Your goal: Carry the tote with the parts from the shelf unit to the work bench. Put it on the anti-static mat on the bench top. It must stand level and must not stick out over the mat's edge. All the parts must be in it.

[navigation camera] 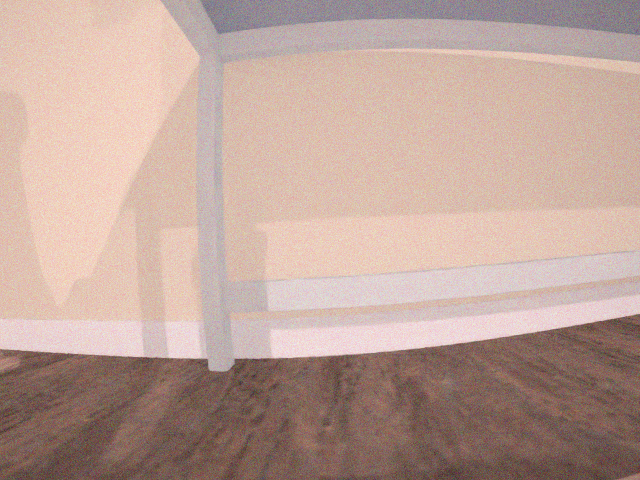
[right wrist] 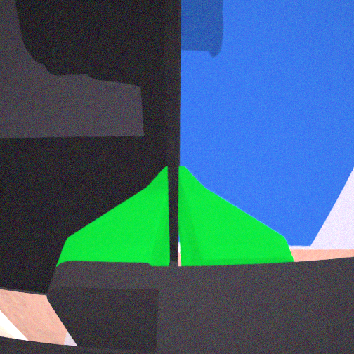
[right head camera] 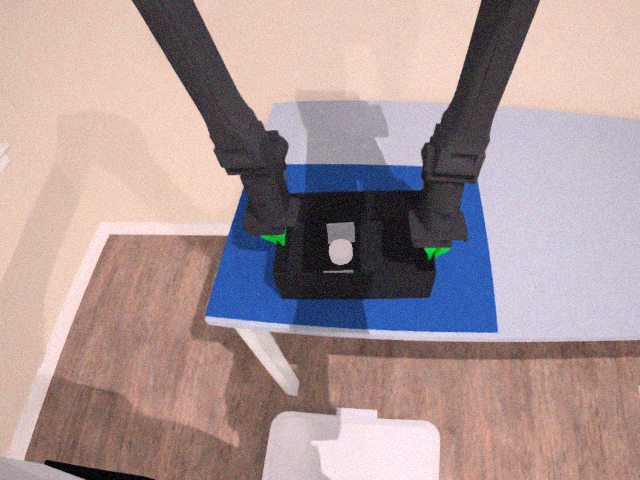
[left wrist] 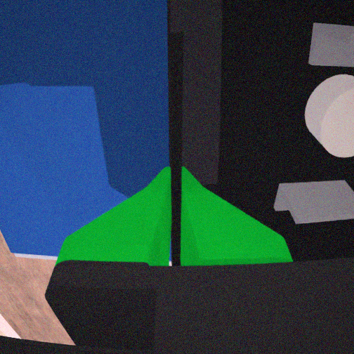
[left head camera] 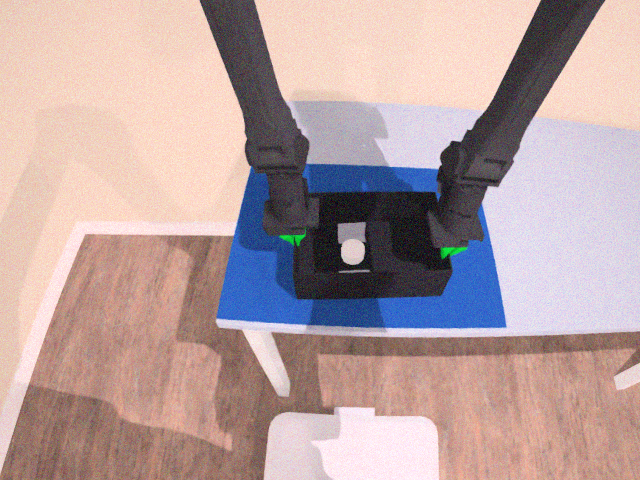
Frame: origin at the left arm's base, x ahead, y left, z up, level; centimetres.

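Seen in the pictures: left gripper, fingertip midpoint: (right head camera: 282, 243) (left head camera: 296, 243); right gripper, fingertip midpoint: (right head camera: 430, 257) (left head camera: 443, 256).
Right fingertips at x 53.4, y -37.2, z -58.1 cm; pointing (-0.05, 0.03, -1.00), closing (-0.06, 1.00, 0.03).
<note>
A point is followed by its place in that frame.
The black tote (left head camera: 371, 248) @[x 59.0, y -23.0, z -64.3 cm] is on the blue anti-static mat (left head camera: 258, 289) @[x 47.8, y 0.5, z -64.6 cm] at the left end of the bench, inside the mat's edges and level as far as I can see. A grey block (left head camera: 351, 232) @[x 62.3, y -18.5, z -63.1 cm], a pale round part (left head camera: 352, 251) @[x 56.4, y -18.7, z -61.9 cm] and a thin grey plate (left head camera: 354, 270) @[x 50.8, y -19.2, z -60.2 cm] lie in its left compartment. My left gripper (left head camera: 292, 238) @[x 55.3, y -7.4, z -58.1 cm] is shut on the tote's left wall, which shows as a thin dark strip between the green fingers in the left wrist view (left wrist: 175, 168). My right gripper (left head camera: 453, 251) @[x 53.4, y -37.2, z -58.1 cm] is shut on the right wall in the same way, as the right wrist view (right wrist: 173, 168) shows.
The pale bench top (left head camera: 569, 232) @[x 66.1, y -75.2, z -64.8 cm] runs on to the right of the mat. A white bench leg (left head camera: 269, 361) @[x 42.5, y 2.3, z -97.0 cm] stands below the front left corner. My own white base (left head camera: 351, 444) @[x 22.7, y -21.8, z -115.0 cm] is close in front. The wall stands behind the bench.
</note>
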